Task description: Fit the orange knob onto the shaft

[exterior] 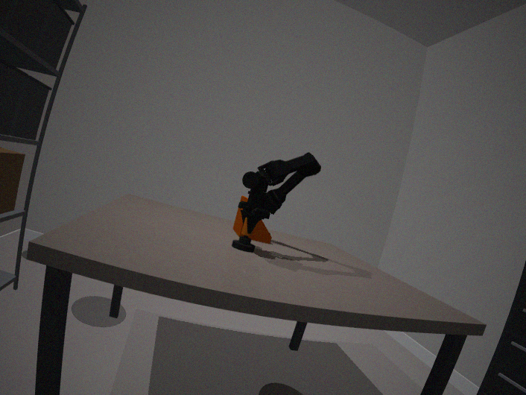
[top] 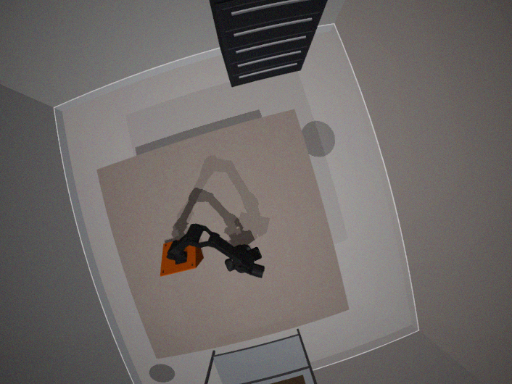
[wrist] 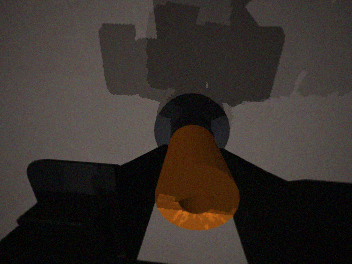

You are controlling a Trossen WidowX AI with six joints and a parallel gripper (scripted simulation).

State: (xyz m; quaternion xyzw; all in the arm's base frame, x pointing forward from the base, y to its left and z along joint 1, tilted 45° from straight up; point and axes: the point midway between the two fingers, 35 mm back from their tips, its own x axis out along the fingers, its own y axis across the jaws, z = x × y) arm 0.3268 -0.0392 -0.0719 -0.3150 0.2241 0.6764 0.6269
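The round dark pedestal lies 30 mm below my gripper tip. Round my gripper tip: orange knob 20 mm above.
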